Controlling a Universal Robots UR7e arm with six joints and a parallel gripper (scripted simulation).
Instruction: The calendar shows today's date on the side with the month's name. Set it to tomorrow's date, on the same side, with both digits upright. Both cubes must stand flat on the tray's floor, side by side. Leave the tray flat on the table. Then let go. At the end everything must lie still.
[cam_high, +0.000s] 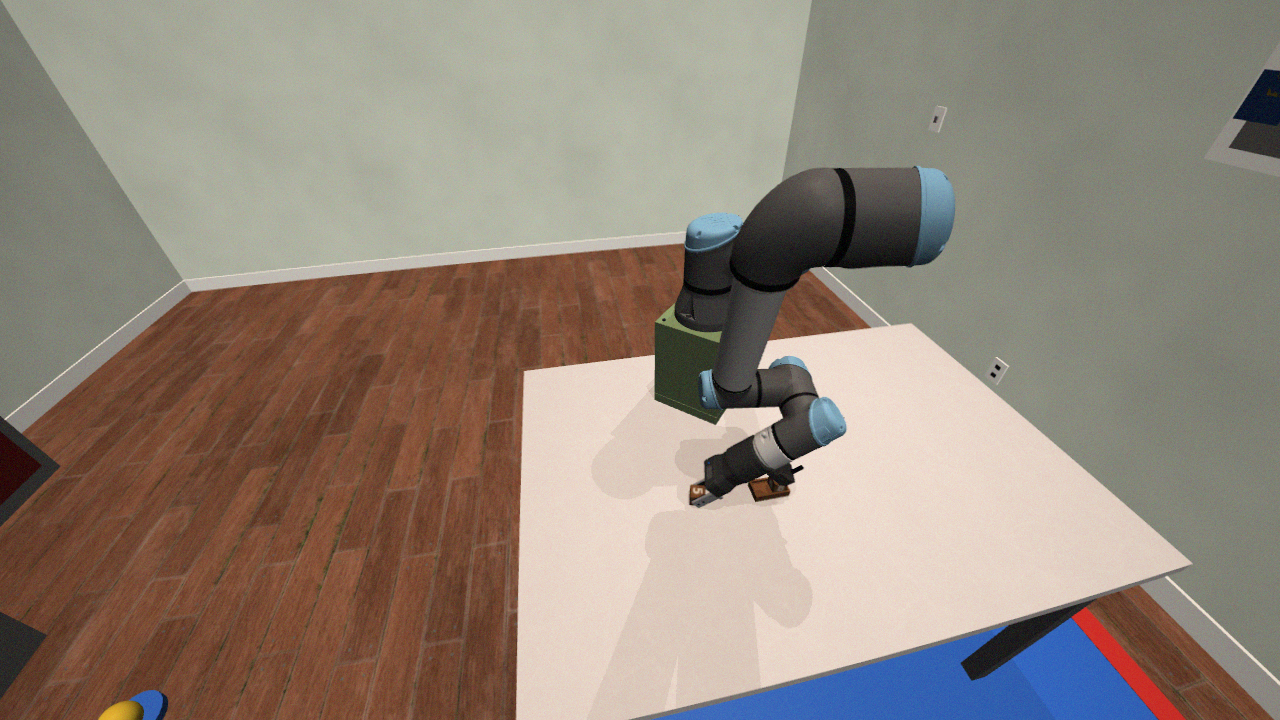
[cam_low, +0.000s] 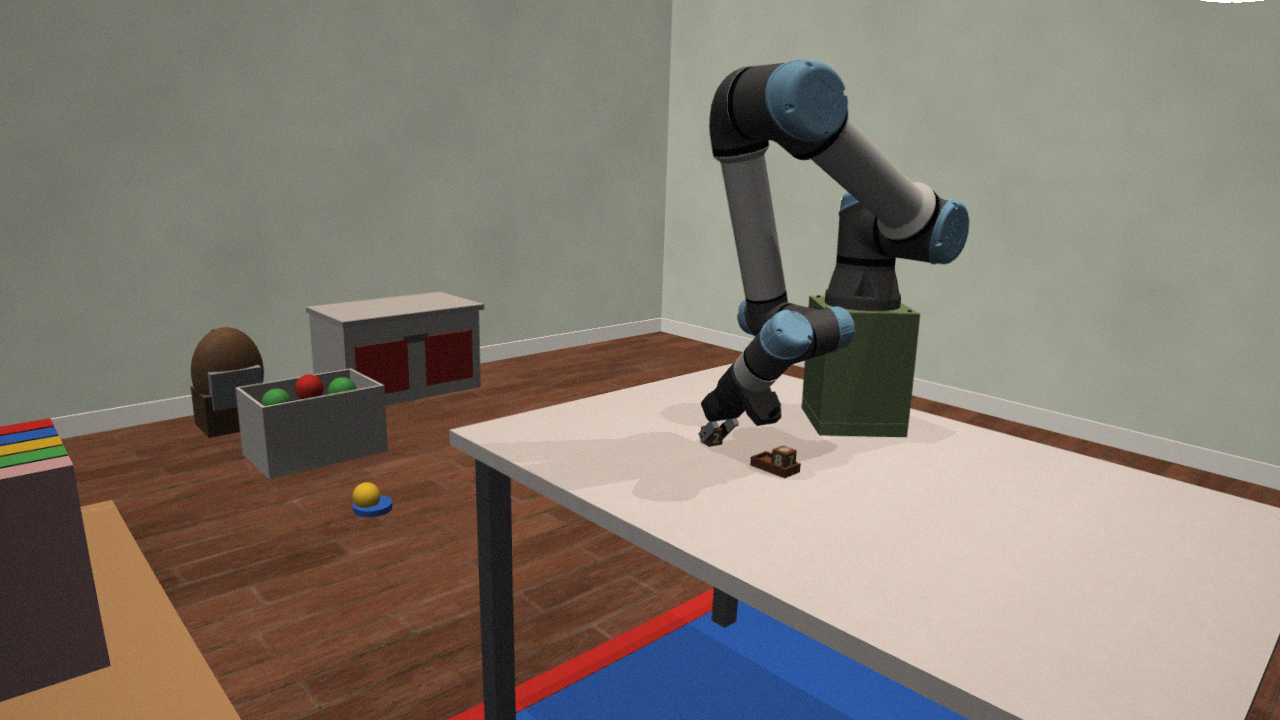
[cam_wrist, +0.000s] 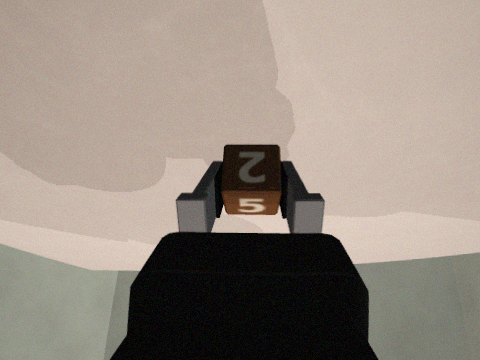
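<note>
Now: hand 10 mm to the left of the brown cube and 10 mm above it.
</note>
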